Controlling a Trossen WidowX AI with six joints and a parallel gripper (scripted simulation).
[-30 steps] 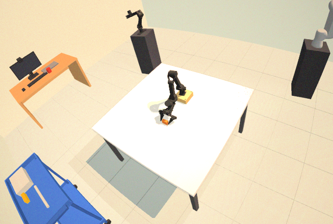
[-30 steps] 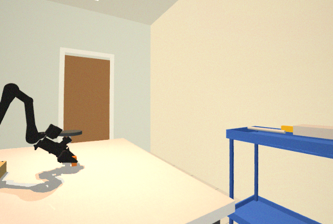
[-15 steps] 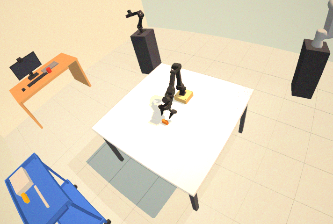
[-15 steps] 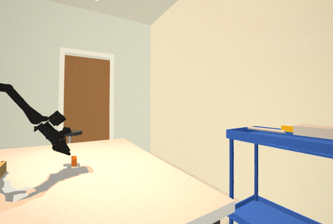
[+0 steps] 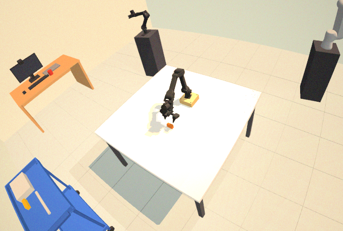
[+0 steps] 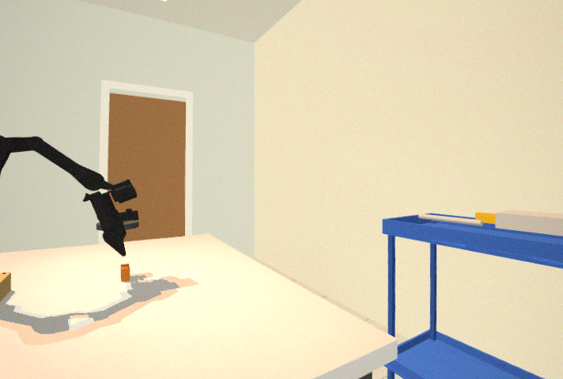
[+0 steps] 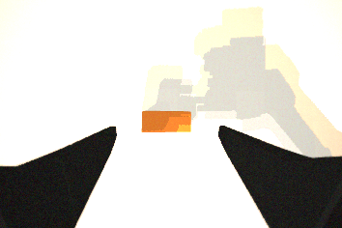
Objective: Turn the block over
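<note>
Right now the orange block is 6 cm below my gripper tip.
</note>
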